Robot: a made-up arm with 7 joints. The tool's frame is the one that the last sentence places.
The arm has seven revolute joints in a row. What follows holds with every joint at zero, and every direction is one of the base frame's. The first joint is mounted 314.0 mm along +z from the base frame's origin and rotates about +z. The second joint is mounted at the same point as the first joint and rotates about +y. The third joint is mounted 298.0 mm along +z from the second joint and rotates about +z. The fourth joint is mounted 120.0 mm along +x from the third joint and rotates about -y. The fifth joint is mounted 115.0 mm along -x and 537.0 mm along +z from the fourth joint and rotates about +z. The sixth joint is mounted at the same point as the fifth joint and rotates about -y. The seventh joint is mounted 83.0 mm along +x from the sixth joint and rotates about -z. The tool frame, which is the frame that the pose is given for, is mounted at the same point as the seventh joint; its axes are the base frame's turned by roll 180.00, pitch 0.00 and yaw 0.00 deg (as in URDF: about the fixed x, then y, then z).
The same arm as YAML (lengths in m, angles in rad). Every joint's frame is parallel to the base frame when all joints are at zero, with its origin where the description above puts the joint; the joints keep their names.
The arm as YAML. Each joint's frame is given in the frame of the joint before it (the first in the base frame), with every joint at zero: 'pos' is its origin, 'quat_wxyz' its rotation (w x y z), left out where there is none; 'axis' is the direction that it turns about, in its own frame. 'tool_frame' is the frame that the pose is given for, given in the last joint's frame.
length_unit: m
angle_unit: rad
joints:
  - joint: joint 1
    pos: [0.0, 0.0, 0.314]
    axis: [0.0, 0.0, 1.0]
  - joint: joint 2
    pos: [0.0, 0.0, 0.0]
    axis: [0.0, 1.0, 0.0]
  - joint: joint 3
    pos: [0.0, 0.0, 0.298]
    axis: [0.0, 0.0, 1.0]
  - joint: joint 4
    pos: [0.12, 0.0, 0.0]
    axis: [0.0, -1.0, 0.0]
  - joint: joint 5
    pos: [-0.115, 0.0, 0.537]
    axis: [0.0, 0.0, 1.0]
  - joint: joint 6
    pos: [0.0, 0.0, 0.0]
    axis: [0.0, -1.0, 0.0]
  - joint: joint 7
    pos: [0.083, 0.0, 0.0]
    axis: [0.0, 0.0, -1.0]
tool_frame:
  pos: [0.0, 0.0, 0.0]
  quat_wxyz: [0.0, 1.0, 0.0, 0.0]

